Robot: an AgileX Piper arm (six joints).
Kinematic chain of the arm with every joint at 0, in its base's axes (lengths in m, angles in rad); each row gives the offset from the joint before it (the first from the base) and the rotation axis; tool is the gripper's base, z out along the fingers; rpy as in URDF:
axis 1: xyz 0 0 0.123 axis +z
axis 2: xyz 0 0 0 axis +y
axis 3: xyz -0.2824 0 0.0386 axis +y
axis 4: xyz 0.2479 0 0.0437 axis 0.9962 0 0.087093
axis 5: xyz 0 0 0 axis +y
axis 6: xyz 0.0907 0 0.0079 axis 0.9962 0 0.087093
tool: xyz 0 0 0 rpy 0 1.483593 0
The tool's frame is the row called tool.
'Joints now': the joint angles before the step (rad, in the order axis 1, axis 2, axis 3, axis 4, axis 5, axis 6). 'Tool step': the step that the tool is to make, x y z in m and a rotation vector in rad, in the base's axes. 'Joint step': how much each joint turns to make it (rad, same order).
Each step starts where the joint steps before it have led.
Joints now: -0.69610, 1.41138, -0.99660, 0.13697, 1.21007, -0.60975
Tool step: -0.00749, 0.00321, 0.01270, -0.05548, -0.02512, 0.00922
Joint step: -0.00002, -0.05470, -0.00001, -0.02763, -0.00002, -0.00108
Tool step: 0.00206, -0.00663, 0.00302, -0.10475, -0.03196, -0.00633
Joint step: 0.00762, -0.01025, 0.00002, -0.06423, -0.08326, 0.02501
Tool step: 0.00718, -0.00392, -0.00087, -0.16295, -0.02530, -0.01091
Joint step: 0.05210, -0.00657, 0.02083, -0.14521, -0.13199, 0.10805
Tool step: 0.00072, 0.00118, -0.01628, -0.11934, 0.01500, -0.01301
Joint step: 0.04970, -0.00078, 0.07944, -0.16709, -0.11582, 0.14357
